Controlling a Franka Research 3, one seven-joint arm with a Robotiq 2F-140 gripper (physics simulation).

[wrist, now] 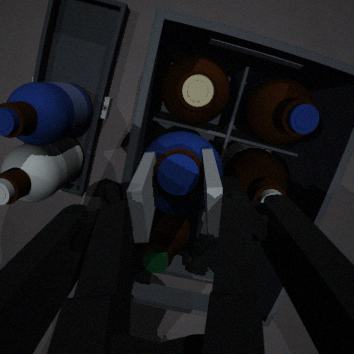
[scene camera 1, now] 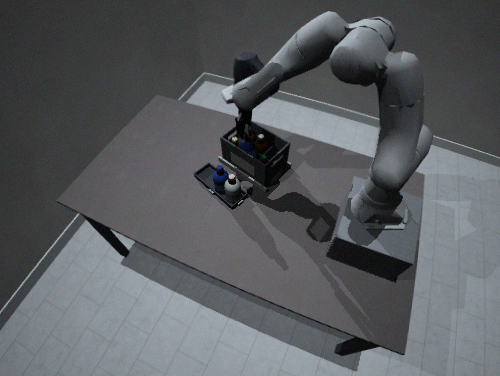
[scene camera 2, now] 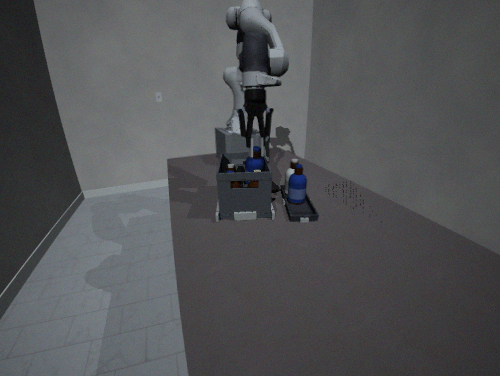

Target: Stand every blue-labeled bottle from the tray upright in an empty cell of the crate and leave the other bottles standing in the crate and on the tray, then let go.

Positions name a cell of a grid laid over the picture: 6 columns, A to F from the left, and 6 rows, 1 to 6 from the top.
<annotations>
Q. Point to a green-capped bottle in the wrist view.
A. C4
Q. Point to a blue-labeled bottle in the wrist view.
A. D3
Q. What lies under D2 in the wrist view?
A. A cream-capped bottle.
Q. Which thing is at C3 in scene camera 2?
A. The gripper.
</annotations>
